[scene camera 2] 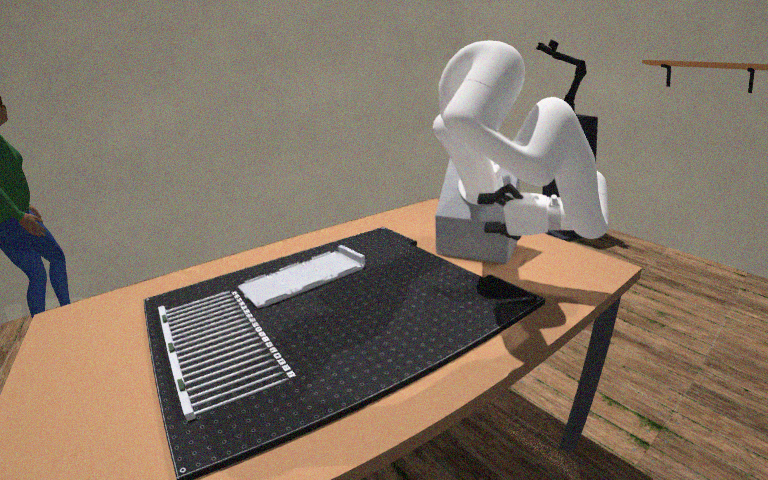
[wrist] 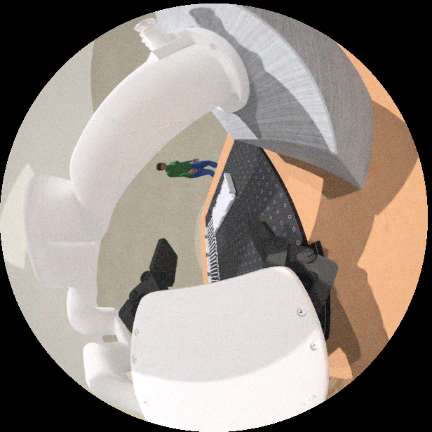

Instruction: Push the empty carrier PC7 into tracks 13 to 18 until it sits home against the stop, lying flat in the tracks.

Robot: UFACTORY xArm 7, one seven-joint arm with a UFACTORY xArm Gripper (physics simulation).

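Frame: origin at the arm's base, x ahead, y left, z up, level; centimetres.
Seen in the pictures: gripper, fingertip midpoint: (scene camera 2: 481, 213); arm's base at its link origin: (scene camera 2: 481, 185).
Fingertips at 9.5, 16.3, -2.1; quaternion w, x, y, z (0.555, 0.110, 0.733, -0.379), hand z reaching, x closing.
Note:
Offsets run from my fingertips to a thing's top centre, as dx, dy, dz. "*": to the spot under its first point. Level surfaces: height alone.
The carrier PC7 @[+42.2, -16.1, -12.8] (scene camera 2: 303, 278) (wrist: 222, 206) is a long, white, shallow tray on the black perforated board. Its raised end wall is at the right in the scene view; its other end is close to the label row at the far tracks' open ends. The tracks @[* +58.6, +25.5, -15.4] (scene camera 2: 241, 395) are thin pale parallel bars, also visible in the wrist view (wrist: 214, 250). Their numbers are too small to read. A white stop bar @[* +72.0, +14.1, -14.2] (scene camera 2: 175, 362) with green pieces crosses their left ends. My gripper (scene camera 2: 487, 212) (wrist: 207, 236) is open and empty, high beside the robot's base, well away from the carrier.
The black board @[dz -15.8] (scene camera 2: 368, 339) (wrist: 270, 200) lies on the wooden table @[dz -17.1] (scene camera 2: 73, 373). The grey base block (scene camera 2: 472, 240) (wrist: 345, 115) stands at the board's right end, close to the gripper. A person (scene camera 2: 33, 226) (wrist: 182, 168) stands beyond the table's left end.

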